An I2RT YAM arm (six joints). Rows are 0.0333 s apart.
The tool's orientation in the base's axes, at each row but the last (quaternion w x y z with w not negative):
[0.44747, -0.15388, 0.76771, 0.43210]
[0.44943, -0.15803, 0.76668, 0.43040]
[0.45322, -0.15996, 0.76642, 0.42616]
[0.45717, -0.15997, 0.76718, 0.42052]
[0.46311, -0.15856, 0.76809, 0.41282]
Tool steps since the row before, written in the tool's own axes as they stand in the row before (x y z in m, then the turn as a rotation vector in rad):
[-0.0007, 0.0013, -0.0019, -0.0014, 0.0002, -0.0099]
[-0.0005, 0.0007, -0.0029, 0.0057, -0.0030, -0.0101]
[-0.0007, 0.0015, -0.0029, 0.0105, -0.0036, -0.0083]
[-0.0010, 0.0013, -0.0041, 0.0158, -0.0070, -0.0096]
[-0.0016, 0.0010, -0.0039, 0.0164, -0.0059, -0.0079]
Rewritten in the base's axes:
[-0.0015, -0.0009, 0.0017, -0.0048, -0.0080, 0.0035]
[-0.0018, -0.0020, 0.0014, -0.0068, -0.0090, -0.0040]
[-0.0022, -0.0015, 0.0020, -0.0080, -0.0073, -0.0087]
[-0.0026, -0.0026, 0.0024, -0.0094, -0.0096, -0.0145]
[-0.0021, -0.0027, 0.0027, -0.0094, -0.0075, -0.0149]

